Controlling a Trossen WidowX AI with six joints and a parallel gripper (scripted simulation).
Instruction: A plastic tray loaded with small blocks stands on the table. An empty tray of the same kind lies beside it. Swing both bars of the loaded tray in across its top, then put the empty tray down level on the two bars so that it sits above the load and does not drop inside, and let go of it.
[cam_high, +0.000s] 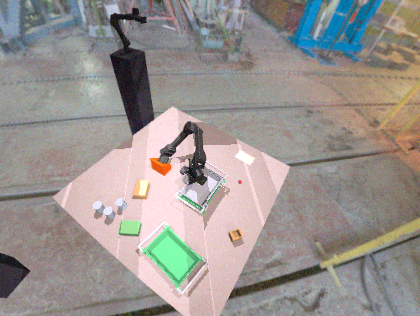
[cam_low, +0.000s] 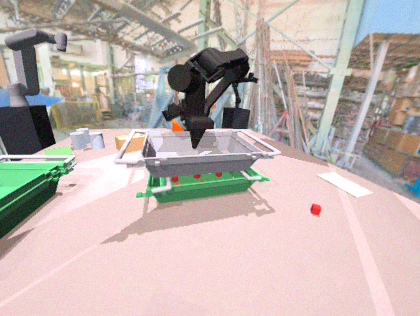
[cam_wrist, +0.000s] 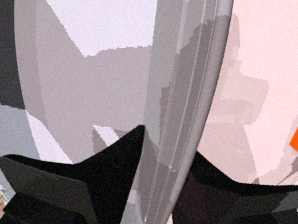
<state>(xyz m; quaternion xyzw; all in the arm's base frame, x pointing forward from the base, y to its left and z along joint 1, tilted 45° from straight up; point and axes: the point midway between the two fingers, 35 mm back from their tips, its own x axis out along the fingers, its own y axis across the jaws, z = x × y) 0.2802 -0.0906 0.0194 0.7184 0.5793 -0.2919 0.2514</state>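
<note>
My gripper tip is now 80 mm short of the grey tray, 10 mm to the left of it and 30 mm below it. Also, from my gripper tip: tan block (300 mm behind, 190 mm to the right, 60 mm below); then small brown box (400 mm ahead, 200 mm to the right, 70 mm below); then red block (300 mm ahead, 210 mm to the left, 80 mm below).
</note>
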